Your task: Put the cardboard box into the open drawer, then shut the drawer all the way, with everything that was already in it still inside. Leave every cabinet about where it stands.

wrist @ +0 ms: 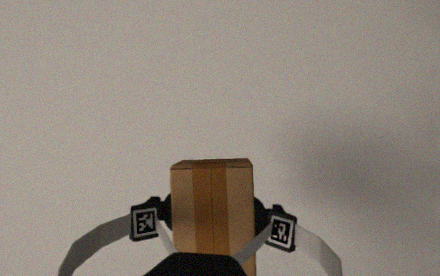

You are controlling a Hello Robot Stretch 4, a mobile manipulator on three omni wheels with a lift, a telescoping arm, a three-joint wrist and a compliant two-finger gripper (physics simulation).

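Places are measured from the robot's base along level axes (x left, y up, z ahead), in millimetres.
Pixels of known places: hand at its tool point: (pixel 215 212).
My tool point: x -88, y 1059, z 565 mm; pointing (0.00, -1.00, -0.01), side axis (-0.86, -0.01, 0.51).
Note:
Behind a point stands the place of what it marks.
The cardboard box (pixel 212 205) {x -80, y 1093, z 577 mm}, brown with a darker strip of tape down its middle, is at the lower centre of the wrist view. My gripper (pixel 214 212) {x -88, y 1059, z 565 mm} is shut on it, with one dark fingertip pad pressed against its left side and the other against its right side. The box's lower part is hidden behind the black gripper body. The open drawer, its contents and the cabinets do not show in this view.
A plain grey-beige surface (pixel 150 75) {x 77, y 923, z 636 mm} lies beyond the box. A soft, blurred shadow falls on it to the right of the box.

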